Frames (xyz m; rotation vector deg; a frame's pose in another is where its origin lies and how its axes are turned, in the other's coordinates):
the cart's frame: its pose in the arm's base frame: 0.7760 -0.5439 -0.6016 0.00 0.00 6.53
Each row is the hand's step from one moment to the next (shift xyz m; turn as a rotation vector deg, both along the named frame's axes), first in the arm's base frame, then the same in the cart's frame.
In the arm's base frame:
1: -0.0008 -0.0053 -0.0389 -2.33 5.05 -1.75
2: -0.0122 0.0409 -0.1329 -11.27 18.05 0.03
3: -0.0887 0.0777 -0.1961 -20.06 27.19 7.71
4: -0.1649 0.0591 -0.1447 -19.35 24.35 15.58
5: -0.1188 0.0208 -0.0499 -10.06 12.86 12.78
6: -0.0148 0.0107 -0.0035 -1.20 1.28 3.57
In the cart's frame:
1: -0.0014 -0.0052 -0.0389 -1.74 5.28 -1.75
2: -0.0075 0.0420 -0.1329 -9.14 19.21 0.03
3: -0.0793 0.0873 -0.1961 -16.84 29.29 7.71
4: -0.1571 0.0775 -0.1447 -16.46 26.39 15.58
5: -0.1157 0.0342 -0.0499 -8.53 13.92 12.78
6: -0.0135 0.0123 -0.0035 -1.05 1.41 3.57

